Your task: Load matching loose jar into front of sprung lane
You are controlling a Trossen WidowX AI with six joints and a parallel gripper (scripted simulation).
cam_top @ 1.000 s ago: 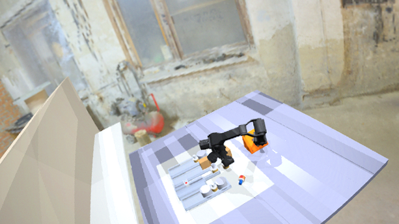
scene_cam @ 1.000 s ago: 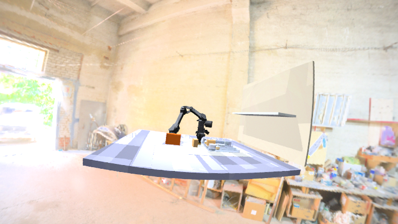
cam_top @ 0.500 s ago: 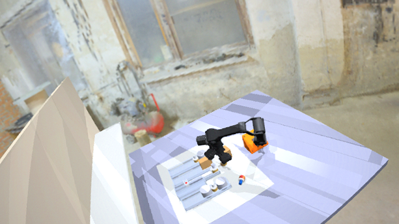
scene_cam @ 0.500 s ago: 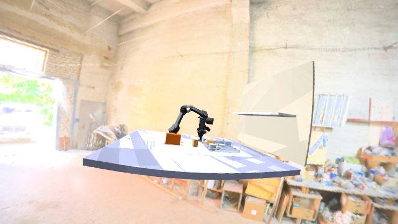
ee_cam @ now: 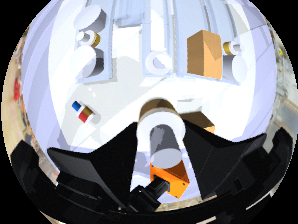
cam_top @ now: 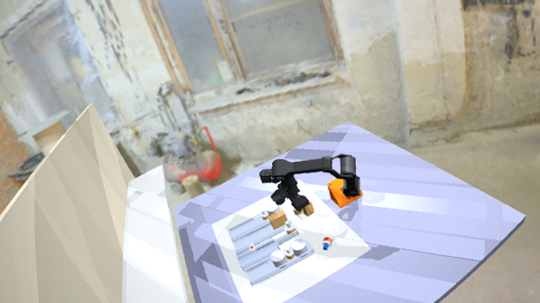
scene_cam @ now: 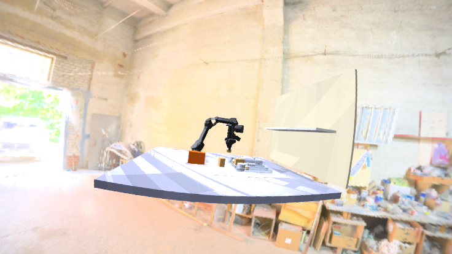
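The tan box is 70 mm behind my gripper tip, 80 mm to the right of it and 90 mm below it. The rest, counted from my gripper tip: grey lane rack 210 mm ahead, 10 mm to the right, 110 mm below.
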